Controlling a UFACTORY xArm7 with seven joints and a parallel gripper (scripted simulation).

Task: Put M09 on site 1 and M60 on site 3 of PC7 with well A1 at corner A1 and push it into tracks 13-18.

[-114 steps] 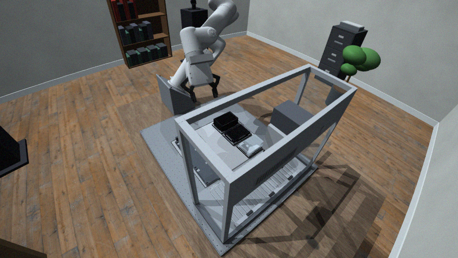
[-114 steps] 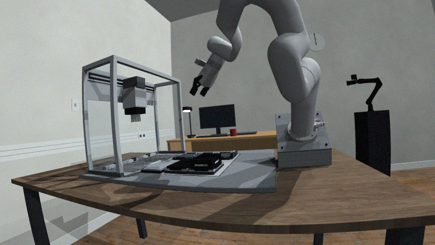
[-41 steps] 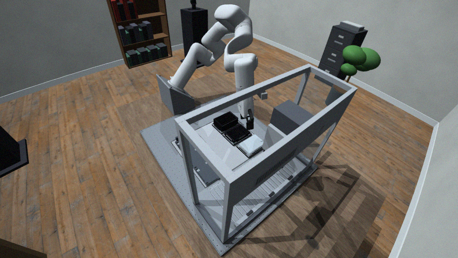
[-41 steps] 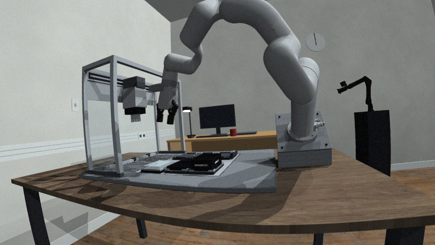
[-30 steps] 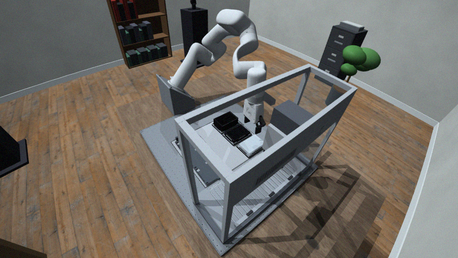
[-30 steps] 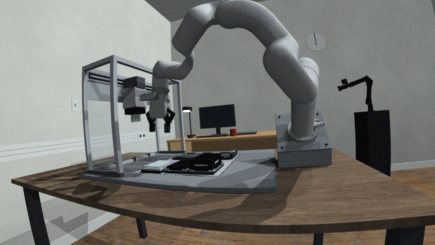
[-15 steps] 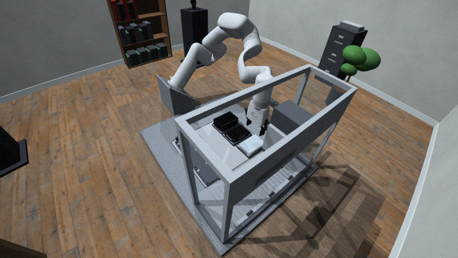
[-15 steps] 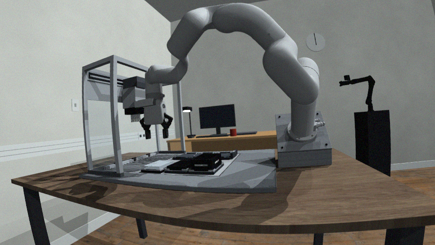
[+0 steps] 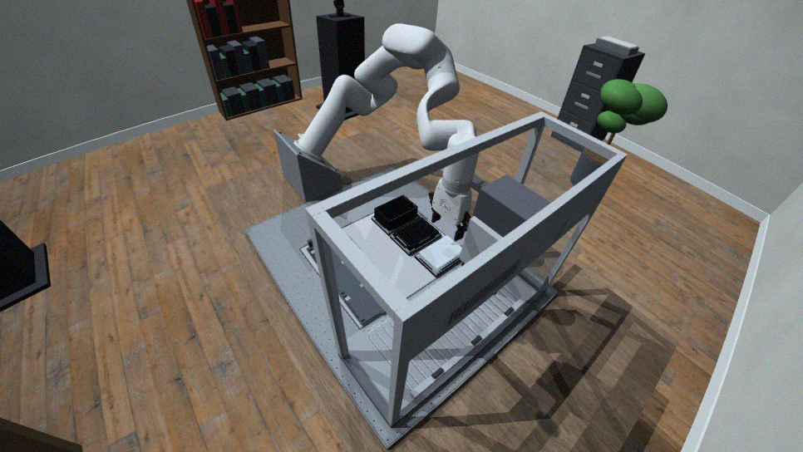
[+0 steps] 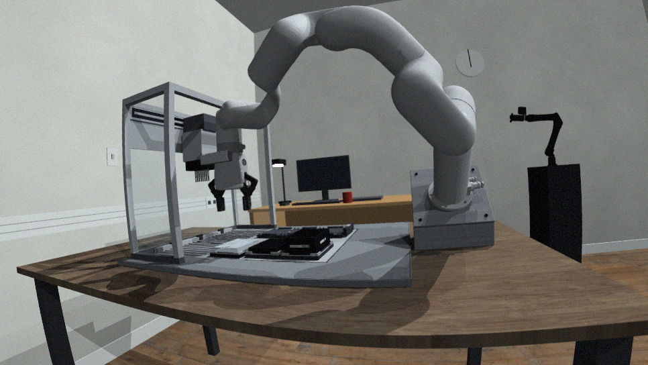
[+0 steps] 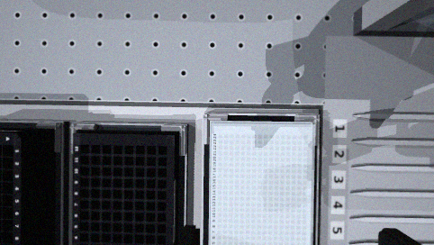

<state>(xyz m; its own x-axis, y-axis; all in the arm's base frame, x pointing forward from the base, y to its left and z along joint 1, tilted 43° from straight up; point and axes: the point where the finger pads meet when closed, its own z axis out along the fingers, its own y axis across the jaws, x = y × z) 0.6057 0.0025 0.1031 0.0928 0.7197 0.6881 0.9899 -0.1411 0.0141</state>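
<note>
The plate M60 lies 11 cm below my hand. Also, from my hand: nest S3: 12 cm below; then deep-well block M09: 22 cm behind, 10 cm below, 1 cm to the left; then plate M06: 11 cm below, 11 cm behind.
</note>
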